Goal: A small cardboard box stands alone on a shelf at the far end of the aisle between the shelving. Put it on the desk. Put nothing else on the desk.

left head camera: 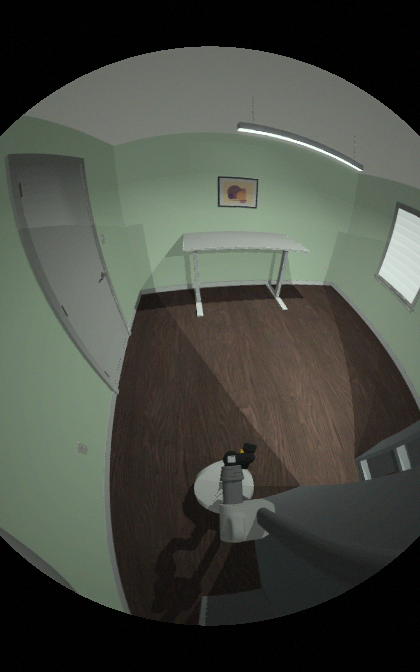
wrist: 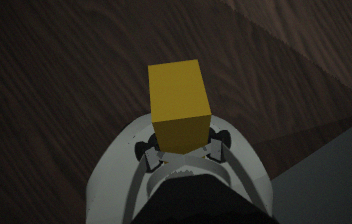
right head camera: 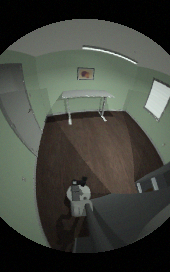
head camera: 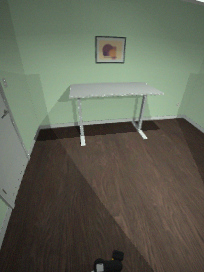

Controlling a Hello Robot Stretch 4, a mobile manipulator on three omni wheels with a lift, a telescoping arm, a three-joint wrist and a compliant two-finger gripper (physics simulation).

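Places are measured from the robot's base along level axes (x back, y left, z down), in metres.
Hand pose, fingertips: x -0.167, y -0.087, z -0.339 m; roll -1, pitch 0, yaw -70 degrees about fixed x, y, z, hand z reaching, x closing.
After its pixels a point has its place.
The small box (left head camera: pixel 242 451) (wrist: pixel 180 92) @[x -0.220, y -0.110, z -0.415 m], plain yellow in the wrist view, is between the two dark fingertips. My gripper (wrist: pixel 182 141) @[x -0.167, y -0.087, z -0.339 m] is shut on it and holds it above the dark wood floor. In the head camera view my gripper (head camera: pixel 111 262) shows in part at the bottom edge, and the box is hidden there. The desk (head camera: pixel 115 90) @[x -2.194, y -0.378, z -0.922 m] (left head camera: pixel 240 241) (right head camera: pixel 86 94) @[x -2.070, y -0.328, z -0.922 m] has a light grey top on two white legs. It stands against the far green wall, ahead of my gripper and well apart from it. No object shows on its top.
A grey door (head camera: pixel 10 155) @[x -1.280, y 1.076, z -0.422 m] (left head camera: pixel 60 270) (right head camera: pixel 17 102) @[x -1.239, y 1.072, z -1.245 m] is in the left wall. A framed picture (head camera: pixel 110 49) @[x -2.760, y -0.347, z -1.521 m] (left head camera: pixel 238 192) hangs above the desk. A window (left head camera: pixel 401 257) is in the right wall. A dark grey shelving unit (left head camera: pixel 360 515) stands close at the lower right.
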